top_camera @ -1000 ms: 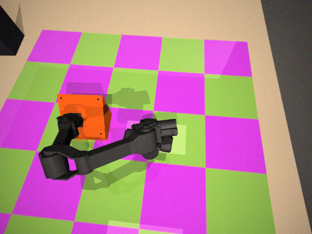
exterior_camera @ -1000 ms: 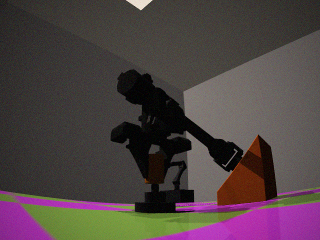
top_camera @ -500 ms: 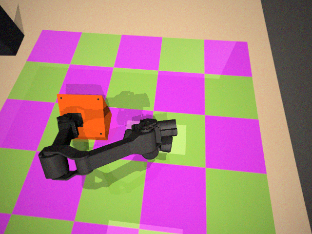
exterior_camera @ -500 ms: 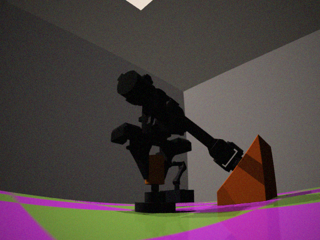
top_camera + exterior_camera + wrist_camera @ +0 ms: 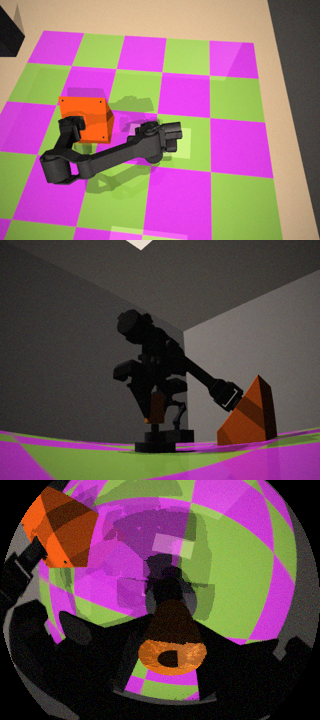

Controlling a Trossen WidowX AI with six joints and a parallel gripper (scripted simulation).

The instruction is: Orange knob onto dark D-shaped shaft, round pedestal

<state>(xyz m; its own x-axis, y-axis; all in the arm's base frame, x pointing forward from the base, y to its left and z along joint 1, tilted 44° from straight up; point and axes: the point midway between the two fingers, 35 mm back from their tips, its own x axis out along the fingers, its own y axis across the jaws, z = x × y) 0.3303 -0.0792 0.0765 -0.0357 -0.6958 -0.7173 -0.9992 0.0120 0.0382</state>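
Now: gripper tip 20 mm below the orange knob. Also, from my gripper tip: dark round pedestal 40 mm below.
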